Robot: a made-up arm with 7 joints.
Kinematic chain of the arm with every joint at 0, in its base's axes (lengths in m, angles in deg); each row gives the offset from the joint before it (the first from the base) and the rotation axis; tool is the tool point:
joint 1: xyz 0 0 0.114 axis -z
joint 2: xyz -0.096 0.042 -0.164 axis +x
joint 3: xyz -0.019 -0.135 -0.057 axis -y
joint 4: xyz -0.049 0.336 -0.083 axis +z
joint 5: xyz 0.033 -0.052 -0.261 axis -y
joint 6: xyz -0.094 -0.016 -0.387 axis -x
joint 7: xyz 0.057 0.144 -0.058 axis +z
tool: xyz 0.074 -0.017 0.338
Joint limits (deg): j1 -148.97..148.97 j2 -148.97..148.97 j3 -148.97..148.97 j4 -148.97..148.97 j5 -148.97..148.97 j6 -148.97..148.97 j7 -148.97..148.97
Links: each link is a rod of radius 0.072 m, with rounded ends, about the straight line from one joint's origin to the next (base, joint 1, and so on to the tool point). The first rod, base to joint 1, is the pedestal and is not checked.
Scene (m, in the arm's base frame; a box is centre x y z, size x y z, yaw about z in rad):
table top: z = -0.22
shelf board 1: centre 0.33 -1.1 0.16 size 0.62 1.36 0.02 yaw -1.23
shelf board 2: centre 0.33 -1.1 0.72 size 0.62 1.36 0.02 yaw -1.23
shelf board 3: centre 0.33 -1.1 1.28 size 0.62 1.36 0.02 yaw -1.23
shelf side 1: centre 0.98 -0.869 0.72 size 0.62 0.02 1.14 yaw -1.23
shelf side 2: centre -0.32 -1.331 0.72 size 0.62 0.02 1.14 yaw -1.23
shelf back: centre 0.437 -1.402 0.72 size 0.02 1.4 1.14 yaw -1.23
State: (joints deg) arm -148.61 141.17 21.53 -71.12 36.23 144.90 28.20
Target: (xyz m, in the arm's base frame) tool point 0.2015 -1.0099 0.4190
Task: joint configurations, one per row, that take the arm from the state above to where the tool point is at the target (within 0.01 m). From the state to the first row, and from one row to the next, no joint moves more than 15 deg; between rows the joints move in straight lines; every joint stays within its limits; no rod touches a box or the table.
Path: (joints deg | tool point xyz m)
1: -148.70 139.85 9.09 -76.61 34.09 145.92 29.55 | -0.4796 -0.7118 0.5145
2: -148.79 138.53 -3.36 -82.09 31.96 146.94 30.90 | -0.2713 -0.8586 0.5259
3: -148.88 137.20 -15.80 -87.58 29.82 147.95 32.25 | -0.0392 -0.9610 0.4920
4: -148.97 135.88 -28.24 -93.06 27.69 148.97 33.60 | 0.2014 -1.0099 0.4190

